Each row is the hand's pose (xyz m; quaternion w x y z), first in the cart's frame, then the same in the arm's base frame.
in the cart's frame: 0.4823 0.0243 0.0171 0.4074 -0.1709 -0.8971 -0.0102
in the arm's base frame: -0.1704 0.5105 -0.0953 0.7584 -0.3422 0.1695 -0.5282
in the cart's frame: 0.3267 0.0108 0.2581 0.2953 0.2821 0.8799 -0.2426
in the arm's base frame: -0.1605 0.2290 -0.0392 0.7811 -0.5172 -0.3497 -0.0088
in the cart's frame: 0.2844 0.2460 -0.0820 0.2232 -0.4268 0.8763 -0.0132
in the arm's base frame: 0.1336 0.5222 -0.0204 0.3398 -0.4771 -0.5794 -0.5667
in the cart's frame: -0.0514 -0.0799 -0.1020 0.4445 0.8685 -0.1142 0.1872
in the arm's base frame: 0.0159 0.4220 0.4218 0.1289 -0.4608 0.2898 0.8289
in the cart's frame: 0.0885 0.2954 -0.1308 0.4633 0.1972 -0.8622 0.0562
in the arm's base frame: 0.2782 0.4923 0.1259 0.6123 -0.1720 -0.0167 -0.7715
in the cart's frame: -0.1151 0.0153 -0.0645 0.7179 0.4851 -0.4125 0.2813
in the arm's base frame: 0.1193 0.3609 0.4120 0.3588 0.4037 -0.0100 -0.8415
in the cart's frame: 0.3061 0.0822 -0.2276 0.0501 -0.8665 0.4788 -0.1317
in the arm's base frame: 0.0141 0.6692 0.0920 0.0258 0.0049 0.6711 0.7409
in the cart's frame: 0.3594 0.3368 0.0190 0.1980 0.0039 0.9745 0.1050
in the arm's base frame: 0.1547 0.4548 -0.1585 0.5468 -0.6922 -0.2954 -0.3669
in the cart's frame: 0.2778 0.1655 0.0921 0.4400 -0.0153 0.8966 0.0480
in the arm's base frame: 0.0305 0.3605 -0.0280 0.4637 -0.7206 -0.4755 -0.1992
